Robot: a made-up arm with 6 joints.
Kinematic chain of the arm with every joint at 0, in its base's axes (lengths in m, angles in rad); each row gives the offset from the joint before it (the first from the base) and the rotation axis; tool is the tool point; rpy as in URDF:
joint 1: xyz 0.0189 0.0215 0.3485 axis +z
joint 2: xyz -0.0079 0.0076 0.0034 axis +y
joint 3: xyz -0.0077 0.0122 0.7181 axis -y
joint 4: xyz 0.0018 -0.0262 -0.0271 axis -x
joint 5: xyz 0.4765 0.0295 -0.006 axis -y
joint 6: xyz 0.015 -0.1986 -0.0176 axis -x
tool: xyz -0.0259 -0.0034 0.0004 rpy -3.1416 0 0
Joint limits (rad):
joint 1: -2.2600..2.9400
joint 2: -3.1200..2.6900
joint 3: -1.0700..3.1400
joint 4: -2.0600..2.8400
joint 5: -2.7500..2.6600
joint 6: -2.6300..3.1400
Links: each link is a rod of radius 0.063 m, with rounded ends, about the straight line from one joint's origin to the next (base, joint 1, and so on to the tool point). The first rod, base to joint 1, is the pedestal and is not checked.
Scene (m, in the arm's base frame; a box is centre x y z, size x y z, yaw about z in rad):
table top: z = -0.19
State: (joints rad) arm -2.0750 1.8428 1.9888 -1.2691 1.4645 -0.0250
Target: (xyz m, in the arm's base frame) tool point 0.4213 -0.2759 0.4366
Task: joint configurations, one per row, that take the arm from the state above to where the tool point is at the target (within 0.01 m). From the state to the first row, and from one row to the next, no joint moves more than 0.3 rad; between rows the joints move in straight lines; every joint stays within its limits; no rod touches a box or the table.
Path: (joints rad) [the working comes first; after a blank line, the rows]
Joints at the target: -0.6807 0.5850 -0.3799 -1.6197 1.3700 -0.0139
Straight joint move there: clear.

1: -1.9007 1.6856 1.6927 -1.3129 1.4527 -0.0236
2: -1.7264 1.5283 1.3966 -1.3568 1.4409 -0.0222
3: -1.5521 1.3711 1.1005 -1.4006 1.4291 -0.0208
4: -1.3779 1.2139 0.8044 -1.4444 1.4173 -0.0194
5: -1.2036 1.0566 0.5083 -1.4883 1.4055 -0.0180
6: -1.0293 0.8994 0.2123 -1.5321 1.3937 -0.0166
7: -0.8550 0.7422 -0.0838 -1.5759 1.3818 -0.0152
8: -0.6807 0.5850 -0.3799 -1.6197 1.3700 -0.0139

